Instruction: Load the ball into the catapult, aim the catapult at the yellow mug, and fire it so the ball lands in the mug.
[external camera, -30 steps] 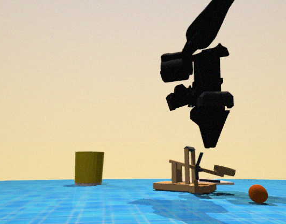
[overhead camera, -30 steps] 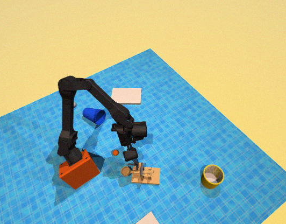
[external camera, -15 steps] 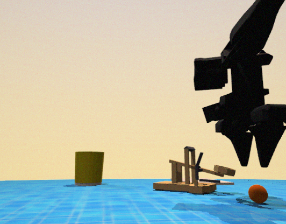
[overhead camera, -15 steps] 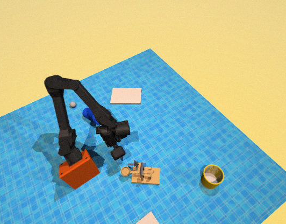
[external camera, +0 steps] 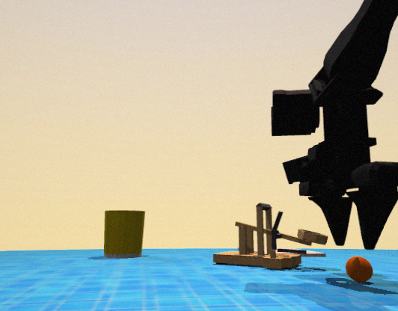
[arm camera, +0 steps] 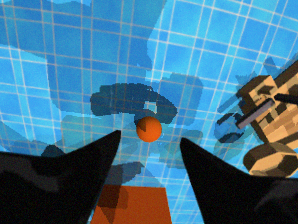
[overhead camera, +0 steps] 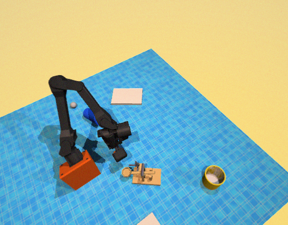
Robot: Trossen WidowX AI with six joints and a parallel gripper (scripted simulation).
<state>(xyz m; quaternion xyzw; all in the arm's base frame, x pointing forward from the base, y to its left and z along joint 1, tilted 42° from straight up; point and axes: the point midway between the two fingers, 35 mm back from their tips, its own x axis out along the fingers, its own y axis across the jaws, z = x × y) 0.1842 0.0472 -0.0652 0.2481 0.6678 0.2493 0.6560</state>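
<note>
Now: the orange ball 30 mm below my gripper tip. From my gripper tip the other things lie so: small grey ball: 70 mm behind, 460 mm to the left, 20 mm below; white tile: 250 mm ahead, 320 mm to the left, 30 mm below; wooden catapult: 40 mm ahead, 160 mm to the right, 10 mm above.
</note>
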